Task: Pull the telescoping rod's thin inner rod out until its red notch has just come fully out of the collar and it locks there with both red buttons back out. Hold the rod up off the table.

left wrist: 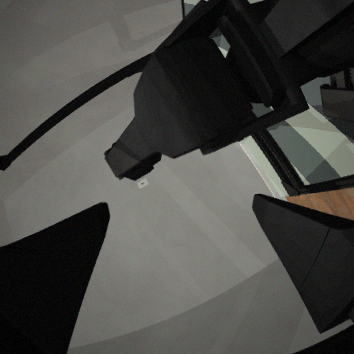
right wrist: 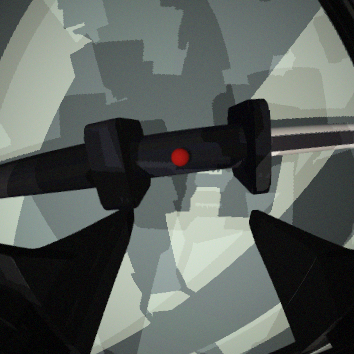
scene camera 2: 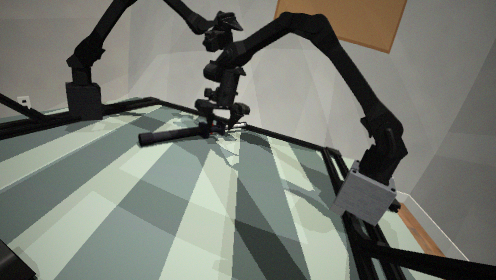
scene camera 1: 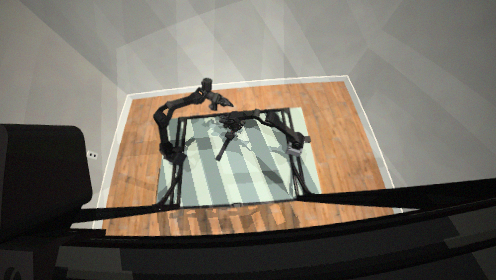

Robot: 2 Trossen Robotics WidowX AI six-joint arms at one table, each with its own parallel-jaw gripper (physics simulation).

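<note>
The telescoping rod (scene camera 1: 221,150) (scene camera 2: 170,136) lies on the table. Its long black handle is toward the picture's left in scene camera 2. In the right wrist view, a red button (right wrist: 180,157) stands out on the dark section between two thick black rings, and the thin silver inner rod (right wrist: 310,137) leaves the right-hand ring. No red notch shows. My right gripper (right wrist: 193,215) (scene camera 2: 221,126) is open and empty, low at the ringed section; one fingertip is at the left ring's lower edge. My left gripper (left wrist: 182,205) (scene camera 1: 230,105) is open and empty, high beyond the table's far edge.
In the left wrist view, the right arm (left wrist: 175,95) crosses close in front of the left fingers. A dark frame (scene camera 1: 184,150) (scene camera 2: 287,137) edges the striped table (scene camera 1: 260,185) (scene camera 2: 195,240). A grey block (scene camera 2: 367,195) sits at the right arm's base.
</note>
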